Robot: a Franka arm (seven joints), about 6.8 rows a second.
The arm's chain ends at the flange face. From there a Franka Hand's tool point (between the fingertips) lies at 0.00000 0.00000 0.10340 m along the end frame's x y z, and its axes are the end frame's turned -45 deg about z.
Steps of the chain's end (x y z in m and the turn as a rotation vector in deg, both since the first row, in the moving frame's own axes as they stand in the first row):
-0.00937, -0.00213, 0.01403, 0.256, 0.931, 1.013
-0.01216, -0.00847, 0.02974, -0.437, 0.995, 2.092
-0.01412, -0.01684, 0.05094, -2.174, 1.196, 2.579
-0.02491, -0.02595, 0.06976, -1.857, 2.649, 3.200
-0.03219, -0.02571, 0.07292, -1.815, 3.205, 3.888
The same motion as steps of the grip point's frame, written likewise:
-0.00361, -0.00726, 0.01402, -0.477, 0.839, 1.013
-0.00193, -0.01275, 0.02972, -1.013, 0.395, 2.092
0.00058, -0.01762, 0.05084, -2.383, -0.692, 2.579
0.00158, -0.03019, 0.06960, -3.186, 0.560, 3.200
-0.00303, -0.03448, 0.07271, -3.550, 0.983, 3.888

